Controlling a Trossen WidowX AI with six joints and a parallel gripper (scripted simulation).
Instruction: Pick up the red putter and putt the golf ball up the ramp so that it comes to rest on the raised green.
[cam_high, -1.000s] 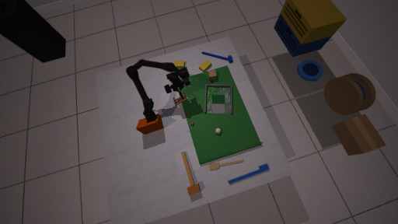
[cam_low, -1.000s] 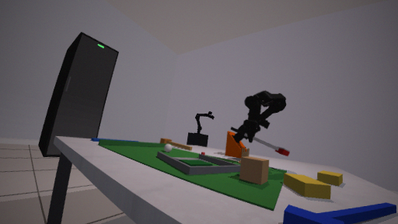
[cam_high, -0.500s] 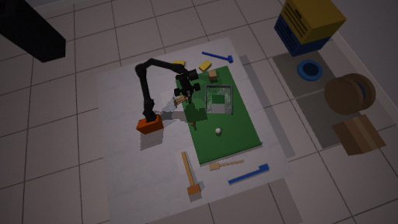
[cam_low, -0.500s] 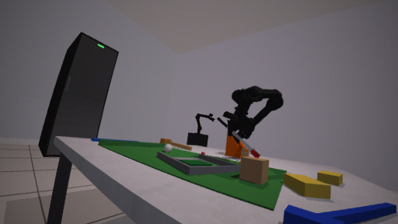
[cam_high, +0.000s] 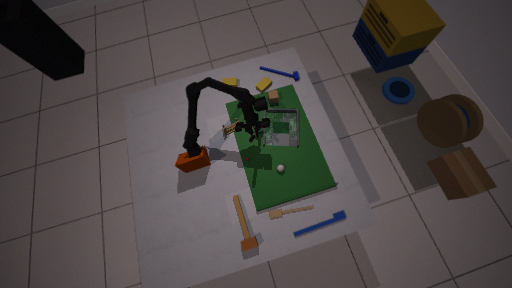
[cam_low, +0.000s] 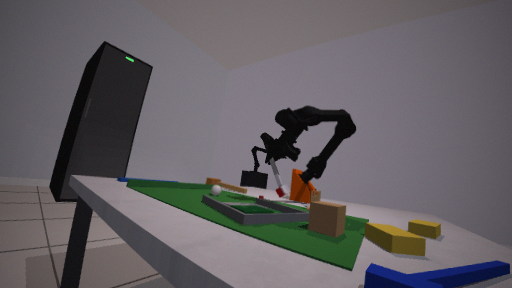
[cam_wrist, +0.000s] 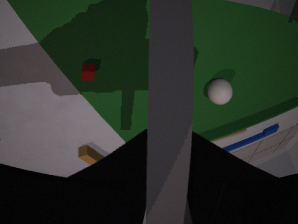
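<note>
Right now the red putter is 10 mm ahead of my gripper tip, 40 mm to the left of it and 10 mm below it. Round my gripper tip: white golf ball: 90 mm ahead, 170 mm to the right, 140 mm below; then brown block: 190 mm ahead, 300 mm to the left, 130 mm below; then green mat: 120 mm ahead, 160 mm below.
</note>
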